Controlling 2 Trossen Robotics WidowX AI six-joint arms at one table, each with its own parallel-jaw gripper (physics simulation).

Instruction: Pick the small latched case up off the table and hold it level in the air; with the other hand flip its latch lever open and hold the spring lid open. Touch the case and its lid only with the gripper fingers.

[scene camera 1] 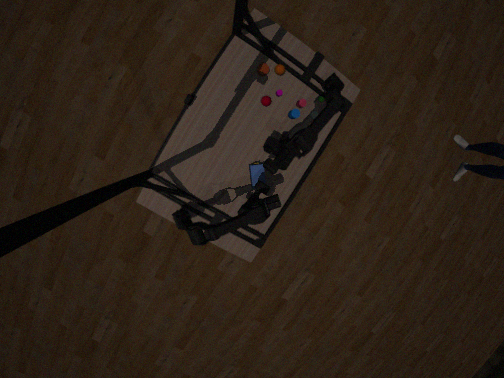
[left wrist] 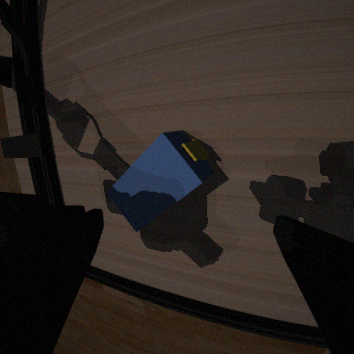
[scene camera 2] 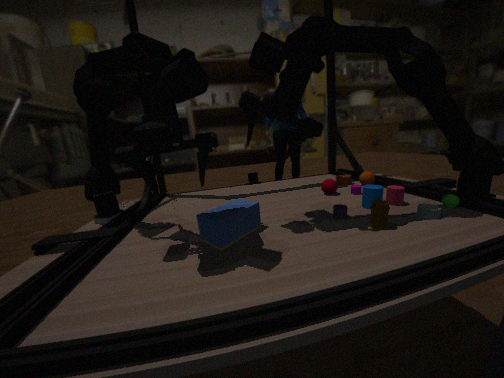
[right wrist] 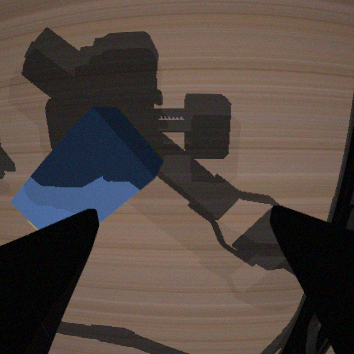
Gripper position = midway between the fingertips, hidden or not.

Note:
In view: the left gripper [scene camera 2: 266, 152], the right gripper [scene camera 2: 180, 190] and a blue latched case [scene camera 2: 220, 227].
The blue latched case also shows in the left wrist view [left wrist: 165, 172] and in the right wrist view [right wrist: 103, 160]. The left gripper also shows in the left wrist view [left wrist: 191, 221]. The right gripper is seen too in the left wrist view [left wrist: 60, 203] and in the right wrist view [right wrist: 184, 215].

